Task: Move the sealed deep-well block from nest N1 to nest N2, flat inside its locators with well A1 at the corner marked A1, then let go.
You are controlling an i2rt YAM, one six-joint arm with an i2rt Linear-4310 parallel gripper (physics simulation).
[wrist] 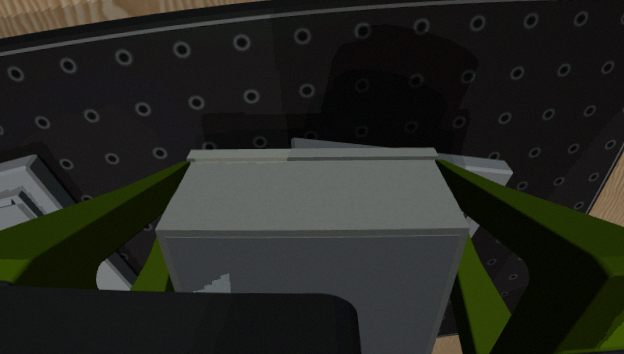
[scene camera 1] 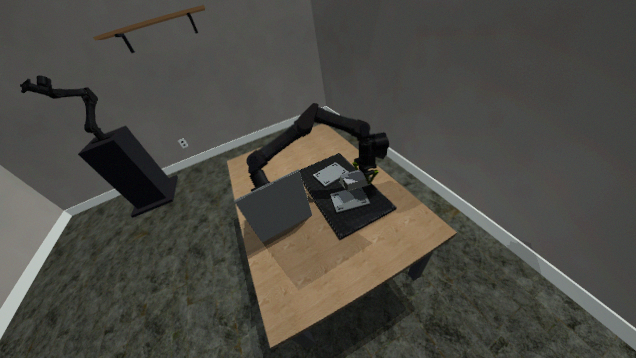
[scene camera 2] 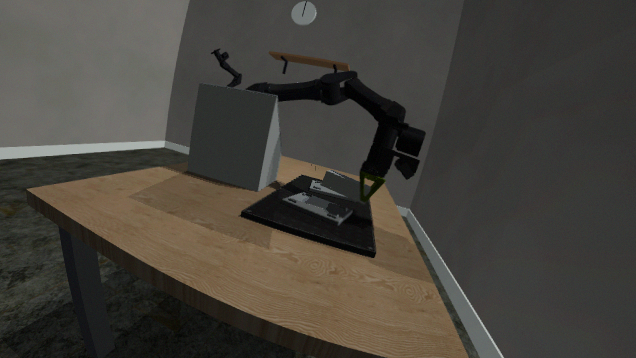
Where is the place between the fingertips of my gripper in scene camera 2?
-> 363, 198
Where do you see a grey deep-well block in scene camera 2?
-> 335, 181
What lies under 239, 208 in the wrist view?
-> A grey deep-well block.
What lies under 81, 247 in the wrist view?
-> My gripper.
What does my gripper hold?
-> A grey deep-well block.
